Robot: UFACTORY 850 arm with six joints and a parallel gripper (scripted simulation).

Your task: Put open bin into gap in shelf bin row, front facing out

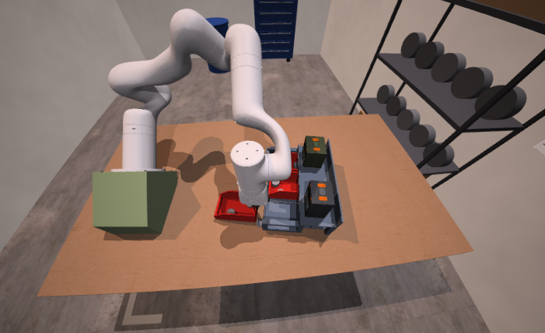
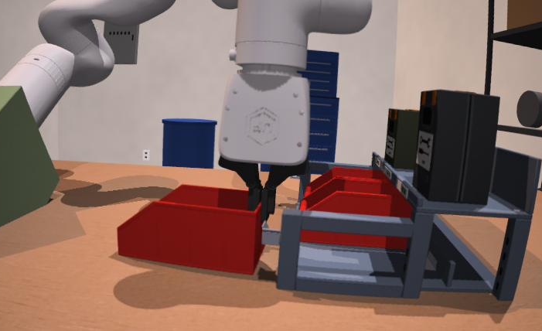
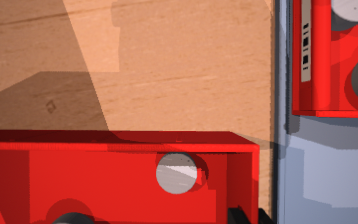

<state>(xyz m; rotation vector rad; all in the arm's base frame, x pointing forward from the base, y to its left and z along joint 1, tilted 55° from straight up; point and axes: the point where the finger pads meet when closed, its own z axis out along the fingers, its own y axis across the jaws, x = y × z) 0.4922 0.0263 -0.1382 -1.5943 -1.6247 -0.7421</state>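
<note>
My gripper is now 11 cm past the grey disc, 6 cm above it and 2 cm to the left of it. The rest, counted from my hand: grey shelf: 16 cm ahead, 11 cm to the left, 1 cm below.
</note>
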